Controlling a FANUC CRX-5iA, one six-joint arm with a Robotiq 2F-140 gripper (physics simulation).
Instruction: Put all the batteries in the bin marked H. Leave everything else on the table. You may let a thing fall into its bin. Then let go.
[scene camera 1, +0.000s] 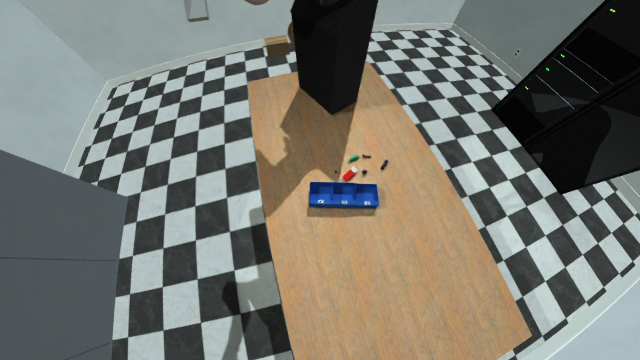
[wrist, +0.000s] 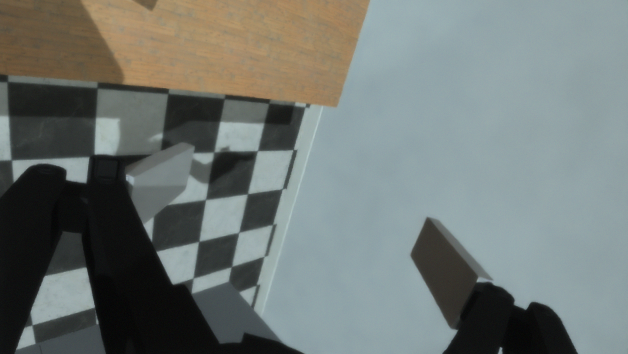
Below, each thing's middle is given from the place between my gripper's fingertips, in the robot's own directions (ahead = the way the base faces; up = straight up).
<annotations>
I see my gripper 9 cm short of the blue three-part bin (scene camera 1: 321, 194), 22 cm to the right of it and 58 cm above it.
</annotations>
